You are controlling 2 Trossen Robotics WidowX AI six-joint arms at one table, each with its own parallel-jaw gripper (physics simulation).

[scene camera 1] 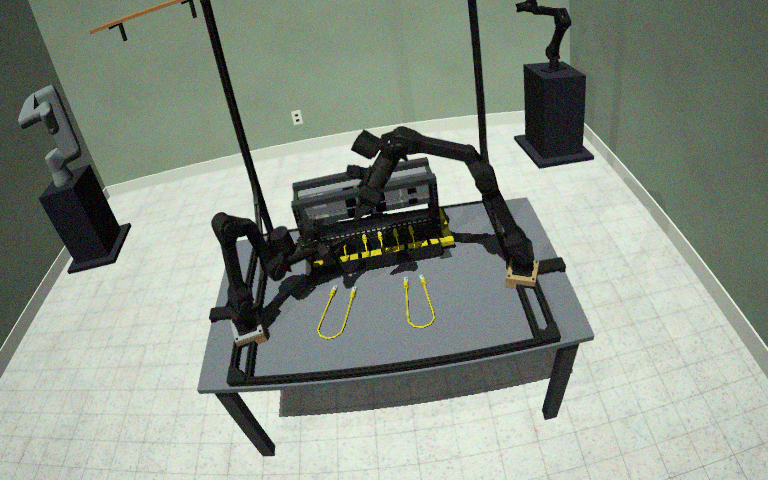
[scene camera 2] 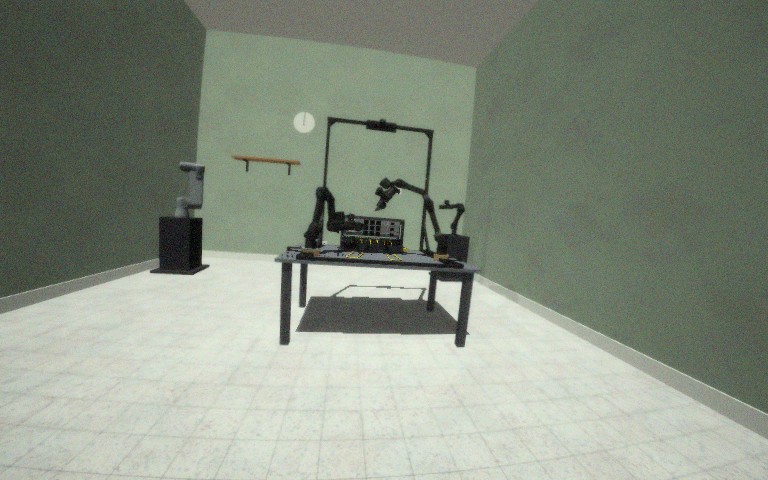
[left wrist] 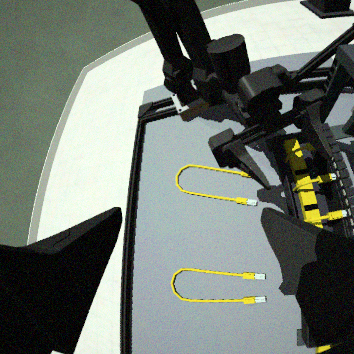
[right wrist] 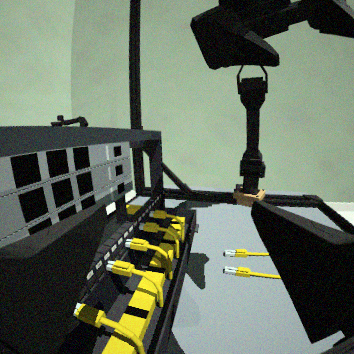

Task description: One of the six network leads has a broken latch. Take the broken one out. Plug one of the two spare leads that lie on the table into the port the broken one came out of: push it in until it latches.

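Seen in the pictures: left gripper, fingertip midpoint: (scene camera 1: 355,216) (scene camera 2: 376,208) (left wrist: 192,214) (right wrist: 325,44); right gripper, fingertip midpoint: (scene camera 1: 343,230) (scene camera 2: 365,224) (left wrist: 301,173) (right wrist: 180,209); left arm's base, origin of the base link: (scene camera 1: 523,269) (scene camera 2: 441,254) (right wrist: 249,190); right arm's base, origin of the base link: (scene camera 1: 246,326) (scene camera 2: 310,247) (left wrist: 187,96).
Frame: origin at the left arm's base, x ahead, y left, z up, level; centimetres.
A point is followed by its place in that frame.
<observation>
Several yellow network leads (scene camera 1: 364,242) @[x 53.5, y 2.3, z 4.6 cm] (right wrist: 122,268) @[x 54.4, y 1.1, z 4.9 cm] run from the black port strip down to the yellow-and-black bar; I cannot tell which latch is broken. One spare lead (scene camera 1: 331,337) @[x 51.5, y 37.6, z -3.8 cm] (left wrist: 215,197) @[x 50.8, y 25.1, z -3.8 cm] lies looped on the table at the picture's left. The other spare lead (scene camera 1: 420,326) @[x 26.8, y 26.9, z -3.6 cm] (left wrist: 215,301) @[x 27.7, y 15.0, z -3.6 cm] lies to its right; both have clear-tipped plugs toward the rack. My right gripper (scene camera 1: 330,250) (left wrist: 301,173) @[x 54.9, y 11.1, z 16.3 cm] (right wrist: 180,209) @[x 54.9, y 11.1, z 16.3 cm] is open and empty beside the left end of the lead row. My left gripper (scene camera 1: 361,212) @[x 45.2, y 18.6, z 28.3 cm] (scene camera 2: 378,209) @[x 45.2, y 18.6, z 28.3 cm] (left wrist: 192,214) @[x 45.2, y 18.6, z 28.3 cm] is open and empty, high in front of the rack.
The grey rack (scene camera 1: 433,195) @[x 33.2, y -13.7, z 15.1 cm] (right wrist: 75,138) @[x 56.6, y -0.7, z 20.8 cm] stands at the back of the table (scene camera 1: 464,316) @[x 15.0, y 19.8, z -4.2 cm], behind the leads. The yellow-and-black bar (scene camera 1: 447,241) @[x 28.2, y -9.3, z -0.3 cm] (right wrist: 142,295) @[x 53.1, y 2.6, z -0.2 cm] runs below the ports. A black frame rail (scene camera 1: 396,365) @[x 28.3, y 43.4, z -2.5 cm] (left wrist: 131,225) @[x 33.9, y 45.1, z -3.5 cm] edges the table front.
</observation>
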